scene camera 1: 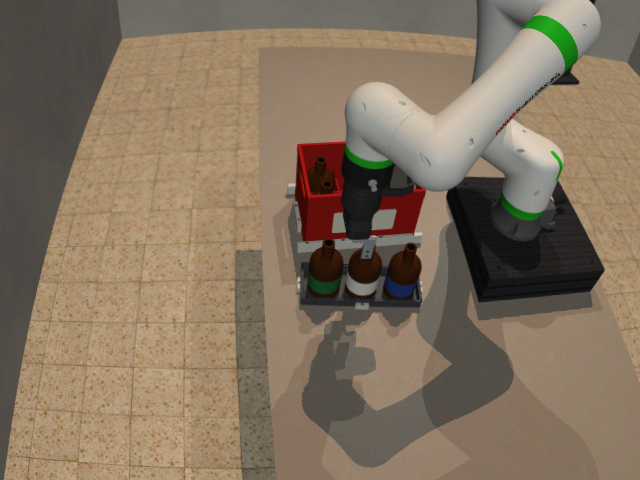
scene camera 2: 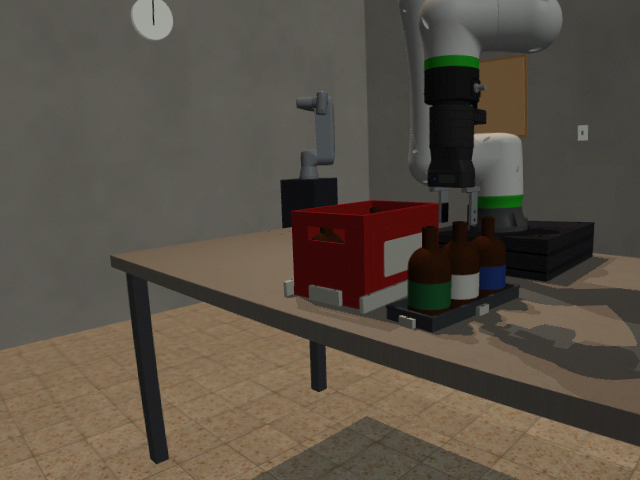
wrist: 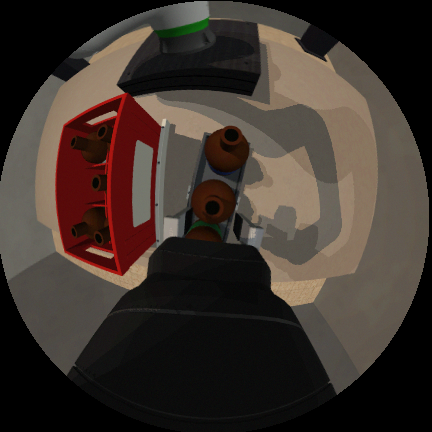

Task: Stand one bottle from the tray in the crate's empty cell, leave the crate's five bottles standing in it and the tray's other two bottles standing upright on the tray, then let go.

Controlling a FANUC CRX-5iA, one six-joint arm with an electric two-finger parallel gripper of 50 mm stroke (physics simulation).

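Places are measured from the arm's base along level axes (x ahead, y left, z up), in metres.
Pixels of known places: gripper, fingertip midpoint: [scene camera 1: 363, 246] [scene camera 2: 457, 223] [wrist: 212, 218]; arm's base at its link origin: [scene camera 1: 515, 220] [scene camera 2: 498, 229] [wrist: 186, 42].
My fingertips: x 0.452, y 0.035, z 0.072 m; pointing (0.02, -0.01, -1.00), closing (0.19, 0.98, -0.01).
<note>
For each thing: its top centre in the pictures, then the offset to it from my fingertips. "spot": a spot on its surface instead.
- red crate at its top centre: [wrist: 74, 186] [scene camera 2: 368, 206] [scene camera 1: 360, 166] dx -0.072, dy -0.219, dz +0.016 m
- dark tray at a spot on its surface: [scene camera 2: 454, 312] [scene camera 1: 326, 300] spot: dx +0.078, dy +0.024, dz -0.138 m
- green-labelled at its top centre: [wrist: 197, 268] [scene camera 2: 429, 226] [scene camera 1: 328, 242] dx +0.068, dy -0.026, dz +0.001 m
- white-labelled at its top centre: [wrist: 211, 207] [scene camera 2: 459, 221] [scene camera 1: 369, 244] dx -0.014, dy +0.000, dz +0.001 m
The red crate [scene camera 1: 317, 222] [scene camera 2: 330, 263] [wrist: 122, 190] holds five brown bottles; in the wrist view its empty cell is the middle one of the row away from the tray. The dark tray [scene camera 1: 333, 300] [scene camera 2: 454, 312] stands beside it with three upright bottles: green-labelled [scene camera 1: 324, 284] [scene camera 2: 429, 295] [wrist: 204, 235], white-labelled [scene camera 1: 361, 285] [scene camera 2: 464, 285] [wrist: 207, 192] in the middle, blue-labelled [scene camera 1: 401, 285] [scene camera 2: 492, 277] [wrist: 222, 155]. My gripper [scene camera 1: 366, 250] [scene camera 2: 458, 223] [wrist: 212, 218] is open and empty, pointing down at the white-labelled bottle, fingertips around its mouth's height. One finger partly hides that neck in scene camera 1.
Pale rails [scene camera 1: 310, 246] [scene camera 2: 382, 297] [wrist: 161, 185] edge the crate's foot. Small pale clips [scene camera 1: 361, 305] [scene camera 2: 482, 309] sit against the tray. The arm's black base block [scene camera 1: 542, 276] [scene camera 2: 563, 248] [wrist: 200, 70] stands beyond the blue-labelled end of the tray.
</note>
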